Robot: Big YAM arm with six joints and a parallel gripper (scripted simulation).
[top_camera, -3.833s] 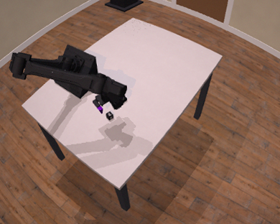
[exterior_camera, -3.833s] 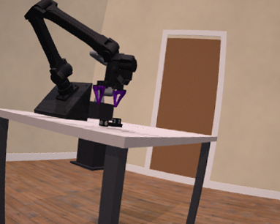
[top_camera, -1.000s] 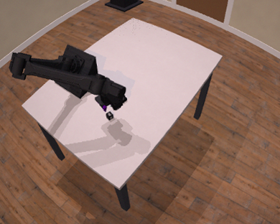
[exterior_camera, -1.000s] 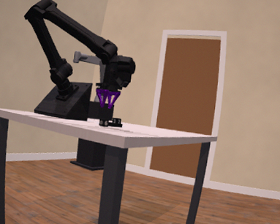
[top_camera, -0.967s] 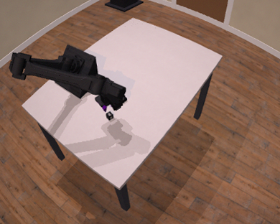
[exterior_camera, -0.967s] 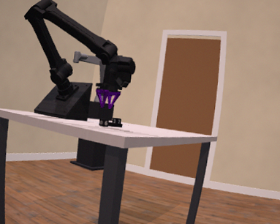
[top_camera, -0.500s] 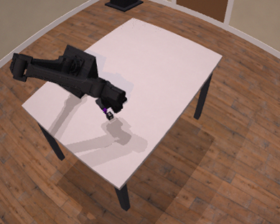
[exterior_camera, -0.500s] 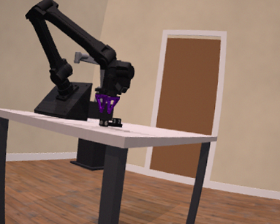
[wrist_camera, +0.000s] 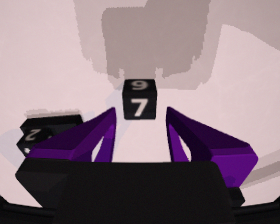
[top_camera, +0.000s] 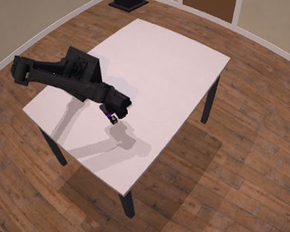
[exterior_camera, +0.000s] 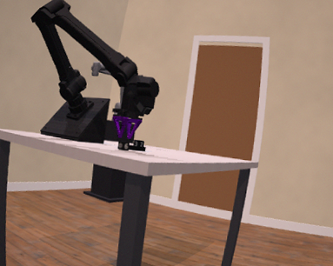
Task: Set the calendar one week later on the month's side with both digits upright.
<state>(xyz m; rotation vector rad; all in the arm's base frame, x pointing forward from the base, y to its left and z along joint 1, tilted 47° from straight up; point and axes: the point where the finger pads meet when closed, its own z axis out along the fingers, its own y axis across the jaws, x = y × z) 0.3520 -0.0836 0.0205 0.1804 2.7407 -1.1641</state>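
Now: hand 30 mm above the black date cube. Round my hand: black tray (110 mm to the left, 40 mm below, 40 mm behind).
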